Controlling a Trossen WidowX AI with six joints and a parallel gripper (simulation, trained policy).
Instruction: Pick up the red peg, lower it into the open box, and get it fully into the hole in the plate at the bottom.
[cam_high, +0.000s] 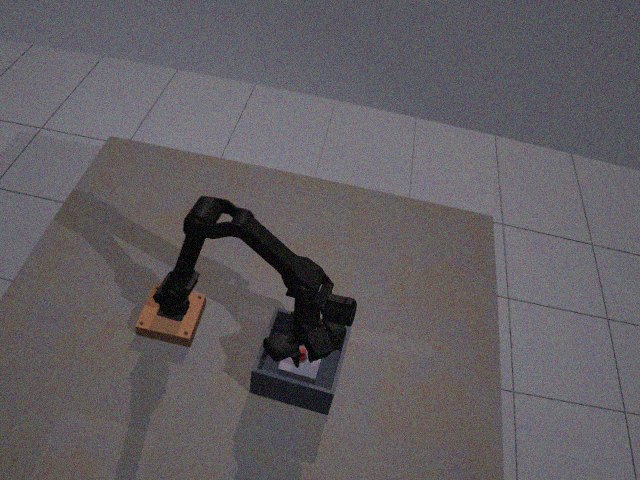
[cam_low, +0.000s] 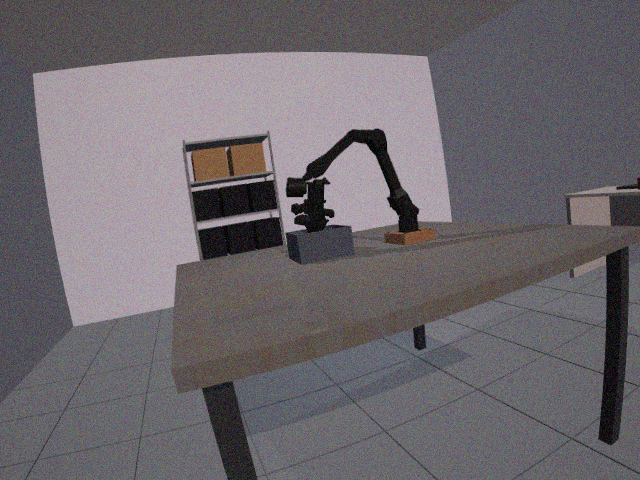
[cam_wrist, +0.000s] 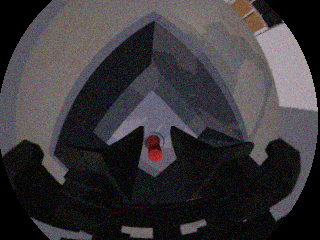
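Now: the red peg 10 mm behind my gripper tip, 20 mm to the left of it and 10 mm below it. Also, from my gripper tip: grey box (10 mm behind, 20 mm to the left, 30 mm below).
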